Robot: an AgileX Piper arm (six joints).
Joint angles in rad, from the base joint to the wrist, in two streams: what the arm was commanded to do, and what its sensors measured. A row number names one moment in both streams.
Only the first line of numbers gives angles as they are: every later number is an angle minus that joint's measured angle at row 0.
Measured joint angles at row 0: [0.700 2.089 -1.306 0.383 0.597 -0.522]
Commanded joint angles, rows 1 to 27: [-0.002 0.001 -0.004 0.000 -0.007 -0.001]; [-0.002 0.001 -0.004 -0.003 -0.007 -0.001]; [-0.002 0.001 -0.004 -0.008 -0.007 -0.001]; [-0.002 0.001 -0.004 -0.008 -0.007 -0.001]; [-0.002 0.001 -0.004 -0.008 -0.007 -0.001]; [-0.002 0.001 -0.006 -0.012 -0.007 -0.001]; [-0.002 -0.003 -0.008 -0.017 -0.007 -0.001]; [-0.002 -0.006 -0.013 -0.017 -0.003 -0.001]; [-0.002 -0.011 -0.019 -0.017 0.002 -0.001]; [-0.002 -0.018 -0.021 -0.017 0.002 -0.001]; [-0.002 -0.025 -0.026 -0.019 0.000 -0.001]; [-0.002 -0.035 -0.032 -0.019 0.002 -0.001]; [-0.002 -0.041 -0.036 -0.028 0.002 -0.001]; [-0.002 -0.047 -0.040 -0.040 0.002 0.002]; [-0.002 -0.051 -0.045 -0.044 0.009 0.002]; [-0.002 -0.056 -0.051 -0.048 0.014 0.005]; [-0.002 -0.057 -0.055 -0.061 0.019 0.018]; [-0.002 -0.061 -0.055 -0.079 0.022 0.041]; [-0.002 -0.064 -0.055 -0.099 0.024 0.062]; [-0.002 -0.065 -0.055 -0.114 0.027 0.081]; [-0.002 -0.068 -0.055 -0.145 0.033 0.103]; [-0.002 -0.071 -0.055 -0.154 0.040 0.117]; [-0.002 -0.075 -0.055 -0.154 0.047 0.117]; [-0.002 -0.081 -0.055 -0.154 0.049 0.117]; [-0.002 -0.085 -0.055 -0.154 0.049 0.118]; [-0.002 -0.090 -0.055 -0.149 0.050 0.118]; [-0.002 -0.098 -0.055 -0.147 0.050 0.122]
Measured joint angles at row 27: [0.000 -0.067 -0.052 -0.138 0.043 0.107]
